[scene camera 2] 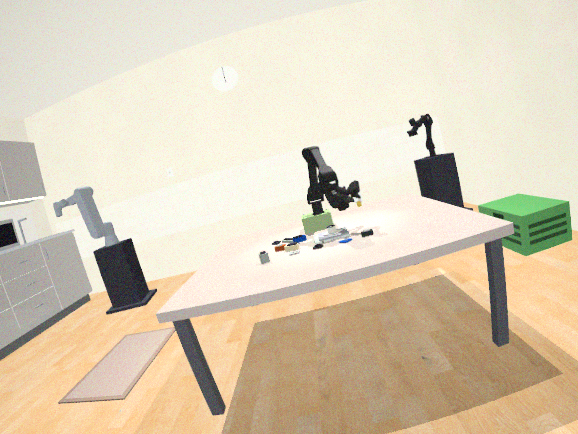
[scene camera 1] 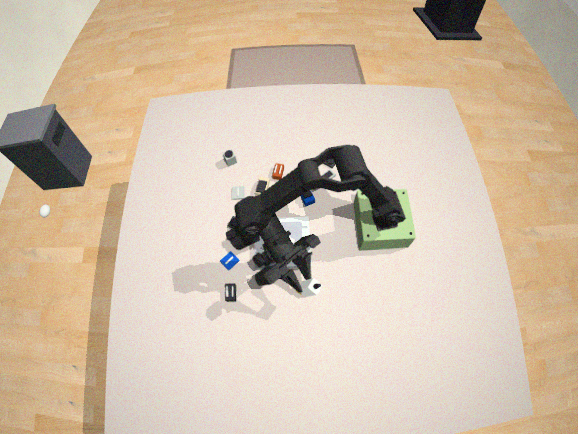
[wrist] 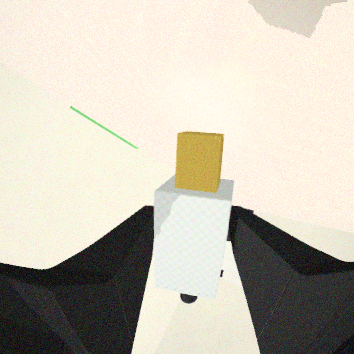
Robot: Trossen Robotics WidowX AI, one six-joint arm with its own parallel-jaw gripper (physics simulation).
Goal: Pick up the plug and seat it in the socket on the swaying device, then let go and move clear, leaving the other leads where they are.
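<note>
The plug [scene camera 1: 312,287] [scene camera 2: 358,201] [wrist: 192,242] is a white block with a gold tip and a dark round spot at its other end. My gripper [scene camera 1: 305,285] [scene camera 2: 356,197] [wrist: 192,214] is shut on it, one black finger on each side. The plug is held above the table, with its gold tip pointing away from the wrist camera. A pale grey-white device [scene camera 1: 296,228] [scene camera 2: 332,236] sits on the table, partly hidden under the arm in the first scene view. I cannot make out its socket. The device does not show in the wrist view.
Near the device are a blue block [scene camera 1: 229,260] [scene camera 2: 345,241], a black block [scene camera 1: 230,292] [scene camera 2: 367,233], an orange block [scene camera 1: 278,171] [scene camera 2: 280,248], another blue block [scene camera 1: 308,200] [scene camera 2: 299,239] and a grey block [scene camera 1: 230,159] [scene camera 2: 264,258]. The arm stands on a green base [scene camera 1: 385,242] [scene camera 2: 318,223].
</note>
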